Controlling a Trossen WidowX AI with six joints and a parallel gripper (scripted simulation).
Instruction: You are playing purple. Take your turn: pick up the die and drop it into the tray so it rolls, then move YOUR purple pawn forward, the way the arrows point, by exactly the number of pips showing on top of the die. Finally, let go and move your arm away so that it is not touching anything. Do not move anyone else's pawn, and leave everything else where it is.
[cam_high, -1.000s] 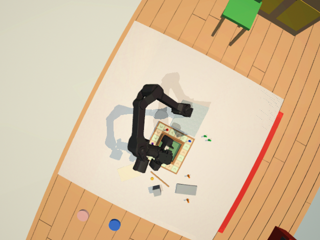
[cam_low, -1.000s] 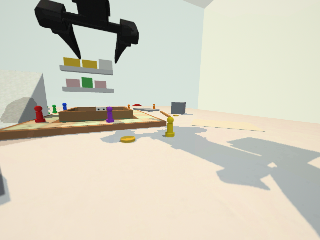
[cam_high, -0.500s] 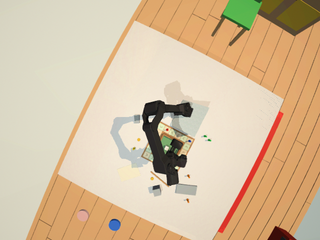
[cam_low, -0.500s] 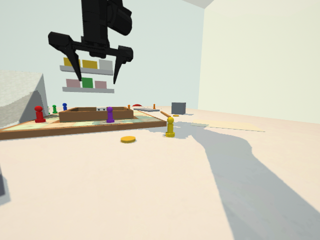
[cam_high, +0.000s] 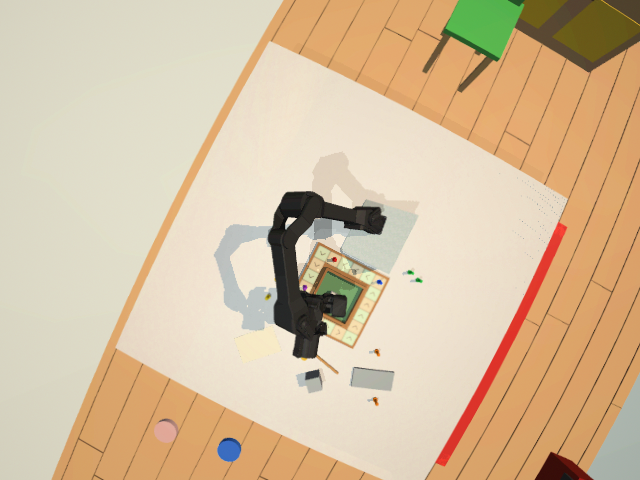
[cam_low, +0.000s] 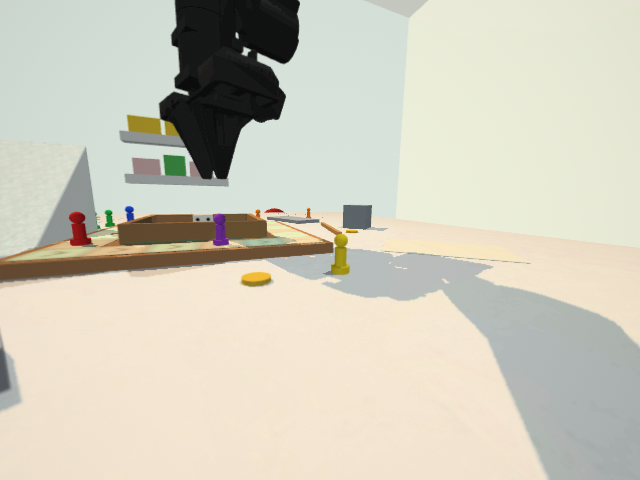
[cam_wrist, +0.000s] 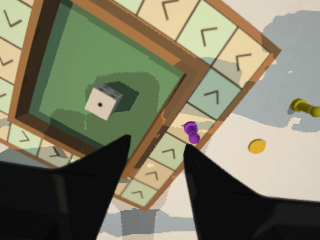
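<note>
Now: the purple pawn 40 mm to the right of my gripper tip and 60 mm below it. Also, from my gripper tip: green tray (10 mm behind, 70 mm to the left, 80 mm below); white die (10 mm behind, 60 mm to the left, 60 mm below); red pawn (130 mm behind, 20 mm to the left, 60 mm below).
</note>
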